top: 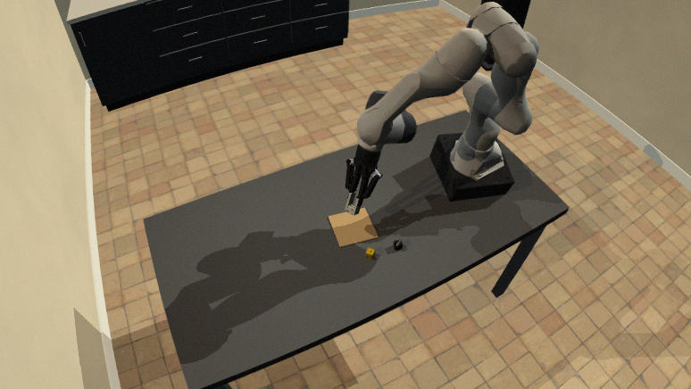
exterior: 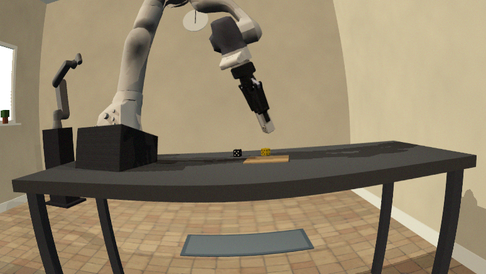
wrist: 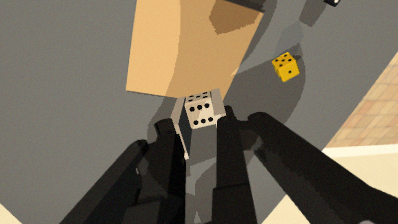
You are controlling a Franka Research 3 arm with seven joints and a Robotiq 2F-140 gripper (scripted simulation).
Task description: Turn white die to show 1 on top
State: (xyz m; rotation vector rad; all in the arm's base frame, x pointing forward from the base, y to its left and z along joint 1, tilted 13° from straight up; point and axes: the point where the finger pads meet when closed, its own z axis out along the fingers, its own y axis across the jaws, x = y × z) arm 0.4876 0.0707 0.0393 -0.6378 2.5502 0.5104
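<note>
Right now my hand is 12 cm above the tan mat. The rest, counted from my hand: yellow die (1 cm behind, 14 cm to the left, 11 cm below); then black die (12 cm behind, 13 cm to the left, 11 cm below); then white die (1 cm ahead, 1 cm to the left, 2 cm below).
</note>
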